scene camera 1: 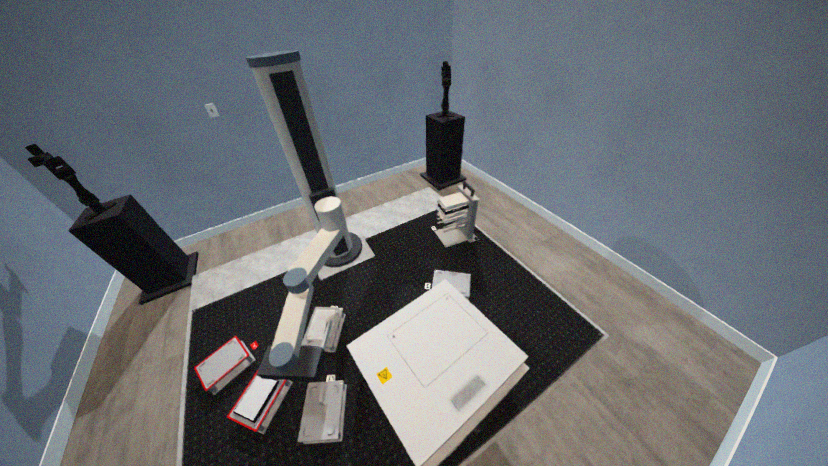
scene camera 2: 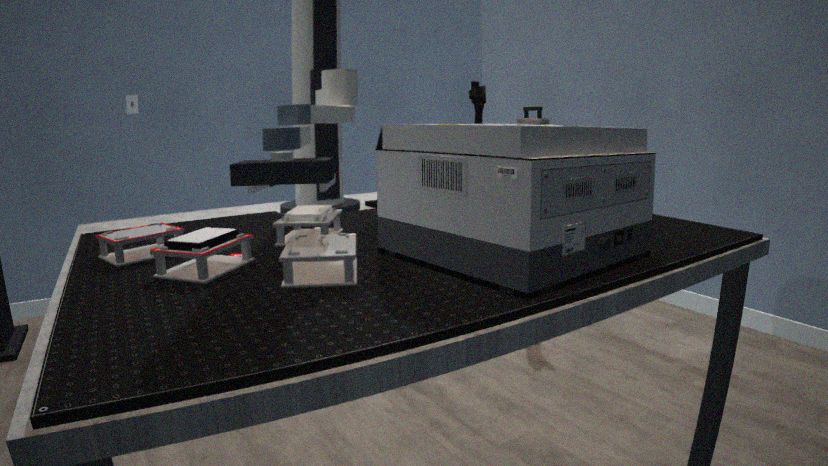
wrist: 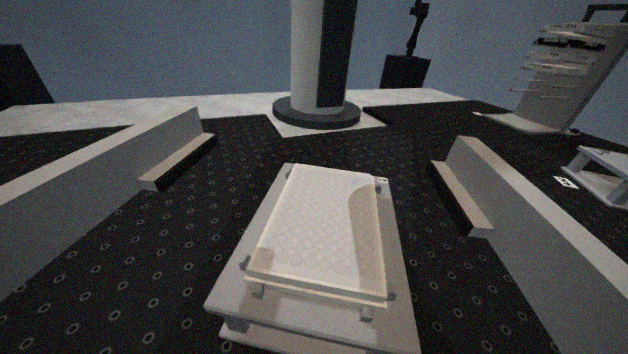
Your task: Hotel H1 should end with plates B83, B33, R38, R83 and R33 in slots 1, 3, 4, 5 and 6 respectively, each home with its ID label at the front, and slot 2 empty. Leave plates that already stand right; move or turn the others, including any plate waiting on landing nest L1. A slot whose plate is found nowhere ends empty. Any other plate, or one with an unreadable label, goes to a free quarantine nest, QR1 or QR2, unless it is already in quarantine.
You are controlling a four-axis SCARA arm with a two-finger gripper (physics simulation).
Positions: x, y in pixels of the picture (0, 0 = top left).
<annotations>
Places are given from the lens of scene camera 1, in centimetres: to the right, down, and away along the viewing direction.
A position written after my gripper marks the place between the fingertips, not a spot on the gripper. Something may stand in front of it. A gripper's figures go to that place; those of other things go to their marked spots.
my gripper (scene camera 1: 311, 320): -37, 32, 88
plate b38 (scene camera 1: 257, 396): -51, 53, 76
</annotations>
